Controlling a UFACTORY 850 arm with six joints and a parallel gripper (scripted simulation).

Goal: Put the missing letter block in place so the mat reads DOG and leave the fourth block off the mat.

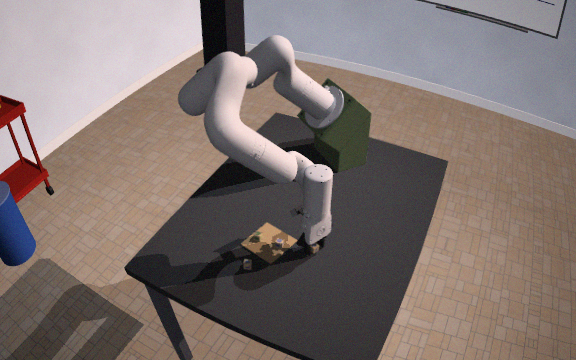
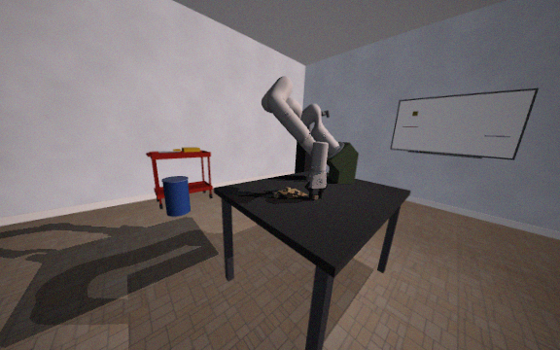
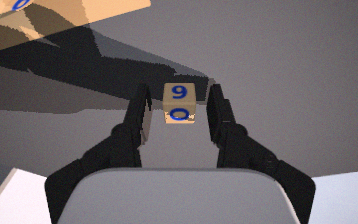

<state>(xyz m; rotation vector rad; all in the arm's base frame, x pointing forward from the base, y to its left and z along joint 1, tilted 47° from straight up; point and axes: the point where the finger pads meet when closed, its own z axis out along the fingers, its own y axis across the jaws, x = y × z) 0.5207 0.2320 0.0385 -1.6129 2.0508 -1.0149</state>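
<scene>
My hand is 1 cm above the wooden block. Round my hand: tan mat (4 cm ahead, 15 cm to the right, 2 cm below).
</scene>
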